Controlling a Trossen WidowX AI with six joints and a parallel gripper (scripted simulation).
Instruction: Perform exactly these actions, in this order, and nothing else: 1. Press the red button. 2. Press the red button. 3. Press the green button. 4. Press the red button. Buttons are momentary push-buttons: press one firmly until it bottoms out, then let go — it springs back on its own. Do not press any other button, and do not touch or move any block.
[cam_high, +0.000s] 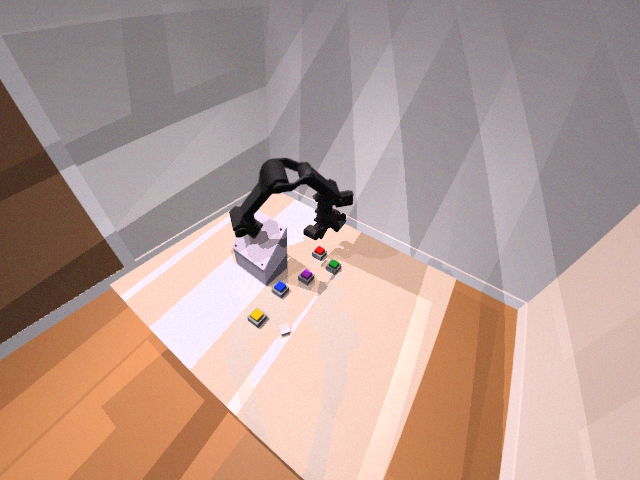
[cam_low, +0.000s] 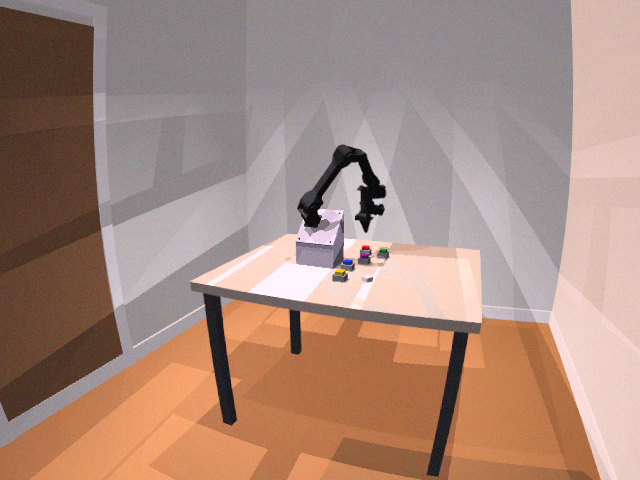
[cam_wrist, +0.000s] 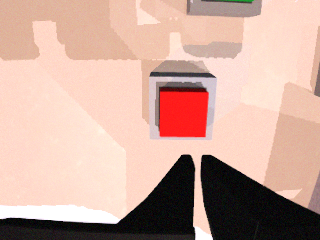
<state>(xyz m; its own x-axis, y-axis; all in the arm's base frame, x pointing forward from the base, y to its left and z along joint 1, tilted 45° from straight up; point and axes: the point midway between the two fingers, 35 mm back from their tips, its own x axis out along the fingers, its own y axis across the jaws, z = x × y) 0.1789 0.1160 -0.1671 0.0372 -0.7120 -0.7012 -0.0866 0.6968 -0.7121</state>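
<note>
My gripper tip is 9 cm short of the green button, 2 cm to the left of it and 7 cm above it. Round my gripper tip: purple button: 4 cm ahead, 14 cm to the right, 7 cm below; red button: 7 cm below; blue button: 1 cm ahead, 25 cm to the right, 7 cm below.
</note>
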